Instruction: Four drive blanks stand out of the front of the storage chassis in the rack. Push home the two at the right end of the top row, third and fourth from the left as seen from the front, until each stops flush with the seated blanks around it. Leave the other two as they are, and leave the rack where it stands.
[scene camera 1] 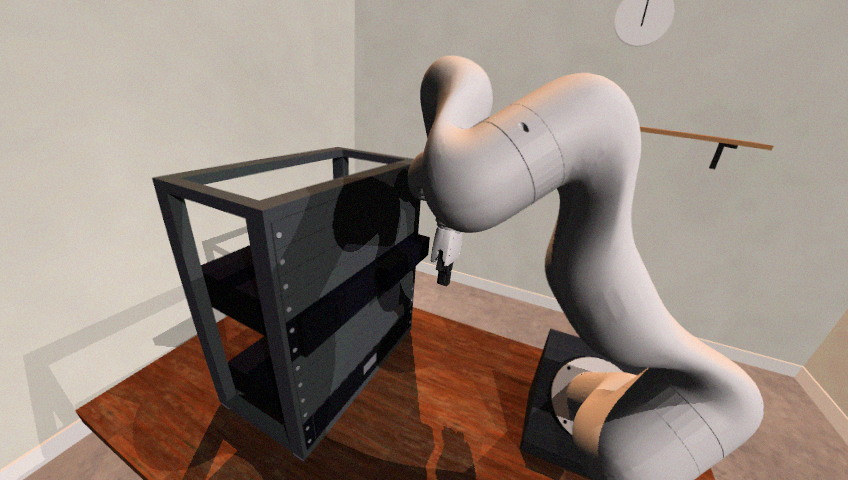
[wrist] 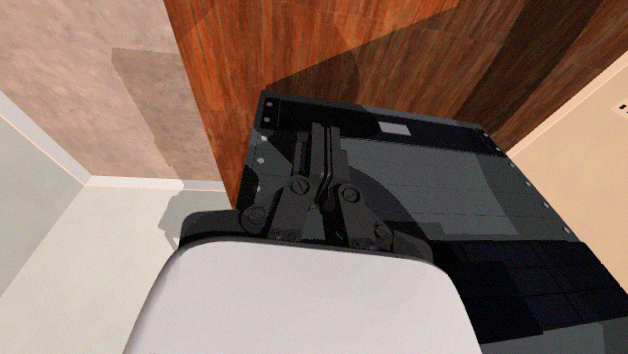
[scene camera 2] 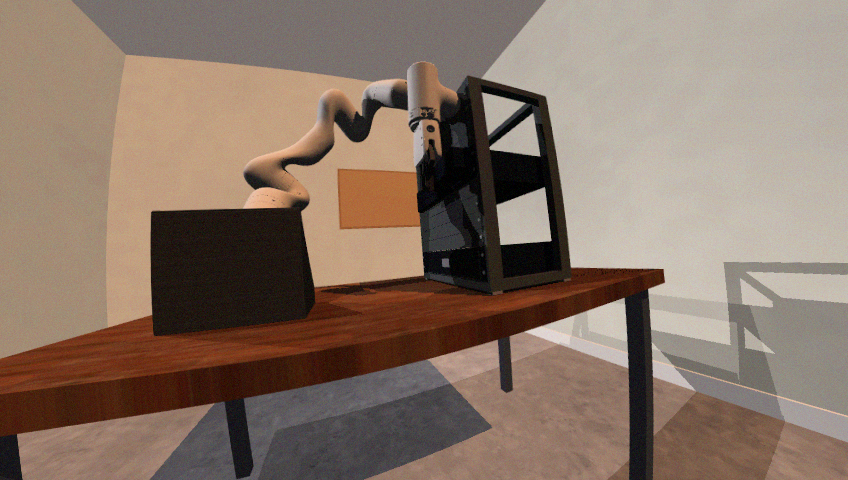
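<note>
The rack (scene camera 1: 261,267) (scene camera 2: 486,178) stands upright on the table. The dark storage chassis (scene camera 1: 339,315) (scene camera 2: 520,175) (wrist: 565,280) crosses its front at mid height. A dark part of the chassis front juts out at the far right end in scene camera 1. Shadow makes the single blanks hard to tell apart, and how far each stands out cannot be told. In the wrist view my gripper covers the right end of the chassis. My gripper (scene camera 1: 443,278) (scene camera 2: 429,181) (wrist: 319,142) is shut and empty, fingers pointing down, in front of the chassis's right end. Contact cannot be told.
Grey panels (wrist: 430,170) fill the rack front below the chassis, with a dark unit bearing a pale label (scene camera 1: 369,363) (scene camera 2: 445,262) (wrist: 394,128) at the bottom. The arm (scene camera 1: 601,237) reaches over from its dark pedestal (scene camera 2: 226,267) on the wooden table (scene camera 1: 464,368) (scene camera 2: 380,356).
</note>
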